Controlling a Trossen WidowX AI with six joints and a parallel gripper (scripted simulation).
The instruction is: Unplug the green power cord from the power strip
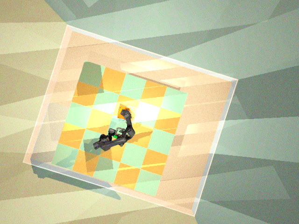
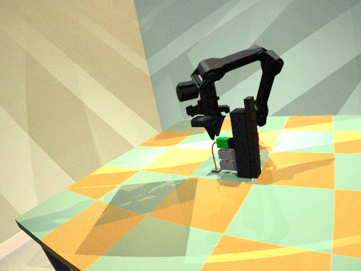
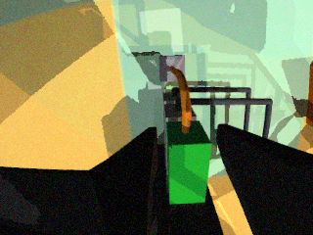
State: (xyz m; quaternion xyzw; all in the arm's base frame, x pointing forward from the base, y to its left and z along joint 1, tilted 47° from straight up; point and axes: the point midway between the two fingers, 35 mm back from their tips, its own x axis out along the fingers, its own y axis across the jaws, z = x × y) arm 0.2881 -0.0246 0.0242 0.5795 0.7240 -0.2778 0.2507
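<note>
My gripper tip is 10 mm past the green plug, 50 mm to the right of it and 10 mm above it.
</note>
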